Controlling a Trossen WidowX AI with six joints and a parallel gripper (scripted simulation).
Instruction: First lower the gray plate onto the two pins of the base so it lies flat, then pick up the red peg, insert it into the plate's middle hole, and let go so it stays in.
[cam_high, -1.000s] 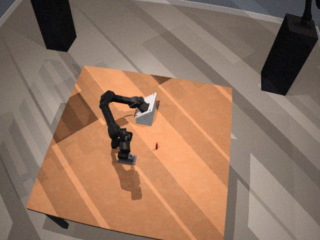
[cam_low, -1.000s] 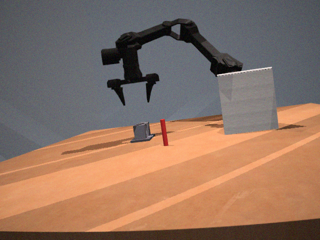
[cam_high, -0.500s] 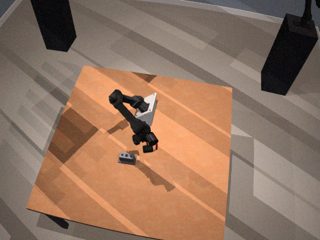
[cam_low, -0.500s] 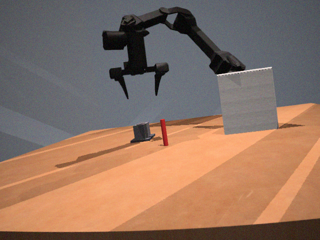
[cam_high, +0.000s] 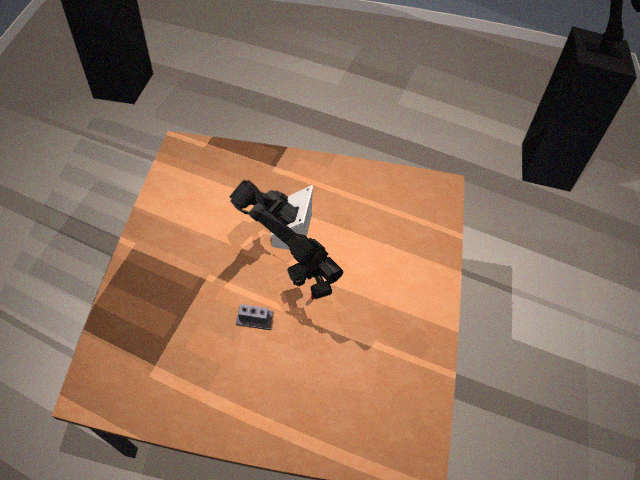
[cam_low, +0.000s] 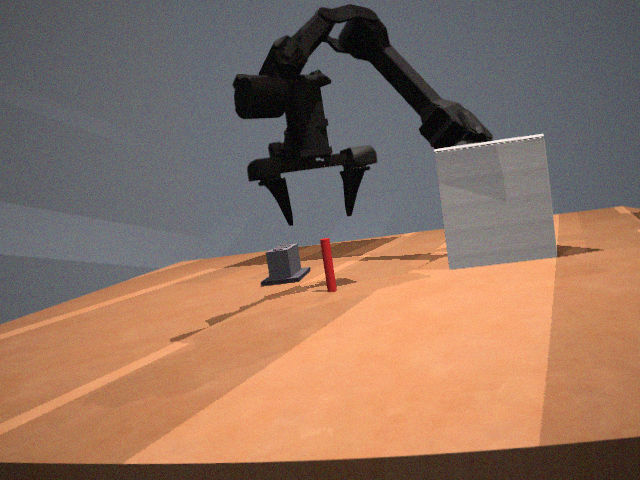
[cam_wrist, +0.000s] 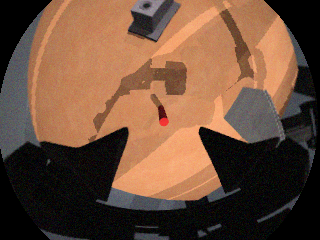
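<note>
My gripper tip is 70 mm above the red peg. From my gripper tip the other things lie so: gray plate (180 mm to the right, 130 mm ahead, 60 mm below); dark base (180 mm to the right, 130 mm ahead, 100 mm below).
</note>
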